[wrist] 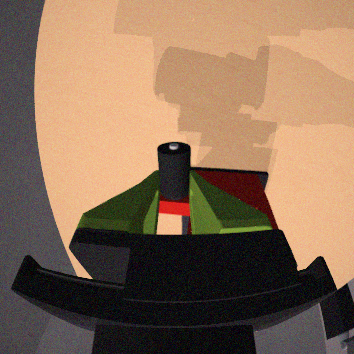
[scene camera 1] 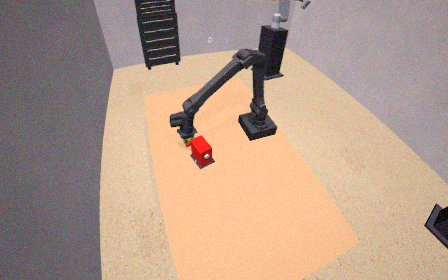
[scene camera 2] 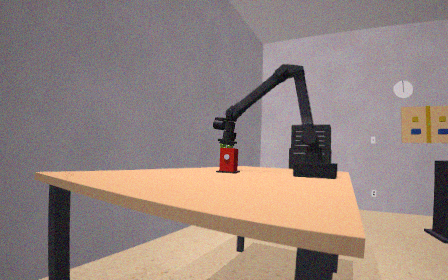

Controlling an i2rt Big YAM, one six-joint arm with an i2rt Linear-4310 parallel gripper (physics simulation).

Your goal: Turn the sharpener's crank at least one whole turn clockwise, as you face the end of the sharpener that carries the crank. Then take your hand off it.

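Where they show: gripper, fingertip midpoint: (wrist: 174,177) (scene camera 1: 186,142); arm's base at its link origin: (scene camera 1: 258,123) (scene camera 2: 314,162).
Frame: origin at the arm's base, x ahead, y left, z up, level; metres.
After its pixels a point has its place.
The red sharpener (scene camera 1: 202,150) @(x 0.452, y 0.082, z 0.058 m) (scene camera 2: 230,160) @(x 0.414, y 0.090, z -0.006 m) (wrist: 240,192) @(x 0.445, y -0.045, z 0.006 m) stands upright on its dark base on the table, with a round pale spot on the face toward the scene cameras. Its crank is on the opposite end. The crank's black knob (wrist: 174,172) @(x 0.495, y -0.063, z 0.022 m) shows in the wrist view between the green fingertips, with the red crank arm (wrist: 174,207) below it. My gripper (scene camera 1: 188,141) @(x 0.497, y -0.052, z 0.010 m) (scene camera 2: 227,146) (wrist: 174,177) @(x 0.497, y -0.052, z 0.010 m) points down at the crank end, shut on the black knob. In the scene views the fingers and the sharpener hide the knob.
The arm's black base (scene camera 1: 257,127) @(x 0.041, y 0.036, z 0.011 m) (scene camera 2: 315,170) @(x -0.005, y 0.073, z -0.034 m) stands on the orange table top (scene camera 1: 240,210) @(x 0.416, y 0.432, z -0.070 m) (scene camera 2: 200,192) @(x 0.279, y 0.730, z -0.070 m), to the right of the sharpener. A dark drawer cabinet (scene camera 1: 159,40) and a black pedestal (scene camera 1: 273,50) stand beyond the table. A grey wall (scene camera 1: 50,125) is at the left.
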